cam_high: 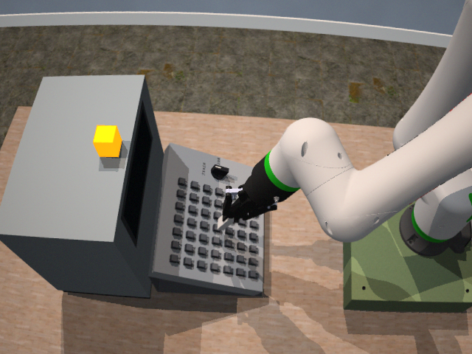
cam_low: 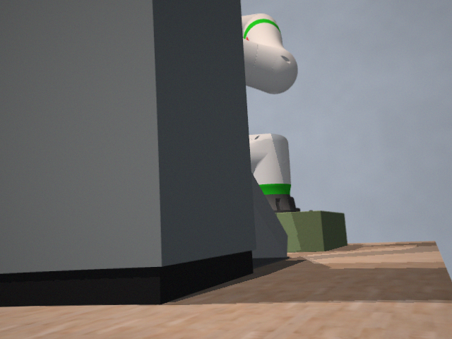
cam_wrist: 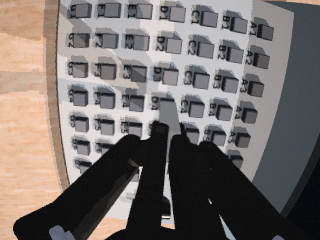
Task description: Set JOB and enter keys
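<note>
Now: the C3 key 50 mm ahead of my hand, 40 mm to the left of it and 30 mm below it. Round my hand: black selector knob 150 mm to the right, 50 mm ahead, 40 mm below; then grey keypad 90 mm below, 60 mm ahead, 40 mm to the right.
</note>
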